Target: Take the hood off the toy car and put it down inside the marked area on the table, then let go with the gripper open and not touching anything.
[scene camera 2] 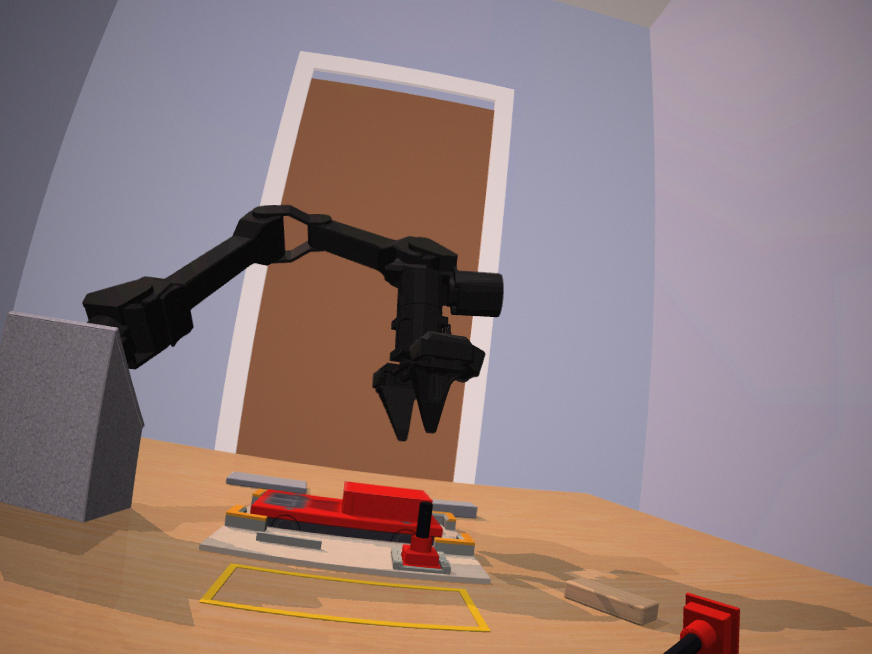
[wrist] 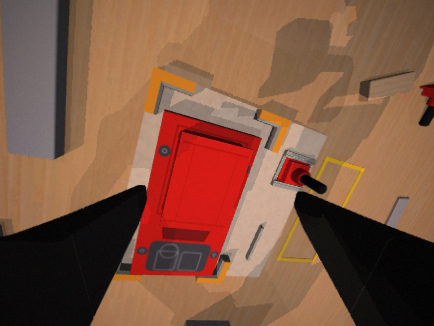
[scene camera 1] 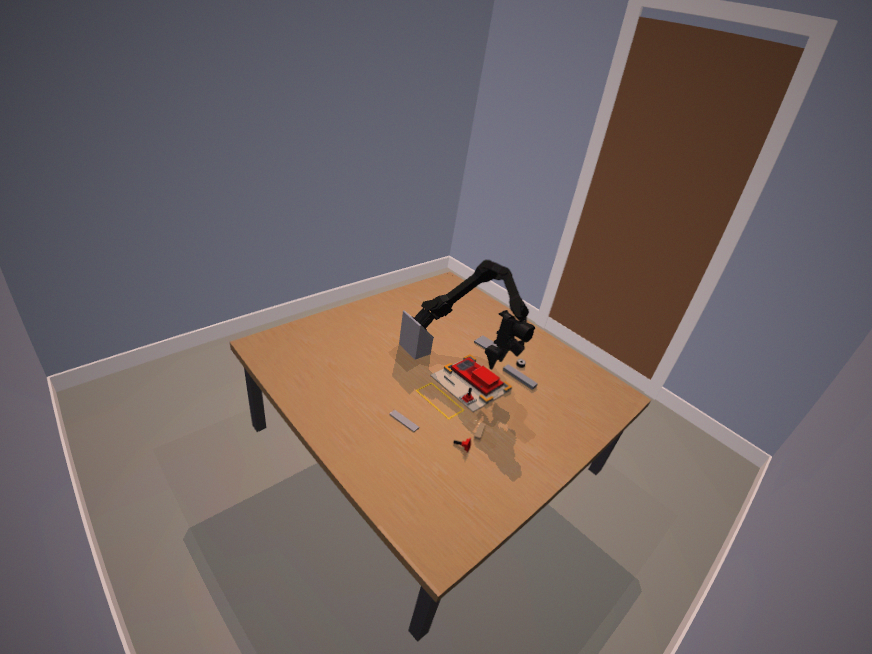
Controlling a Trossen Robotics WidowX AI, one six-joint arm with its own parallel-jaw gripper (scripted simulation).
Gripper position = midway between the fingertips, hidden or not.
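Observation:
A wooden block (wrist: pixel 385 86) is part of the scene. The gripper (scene camera 2: pixel 415 437), which also appears at (wrist: pixel 223 195) and at (scene camera 1: pixel 495 365), is open and holds nothing.

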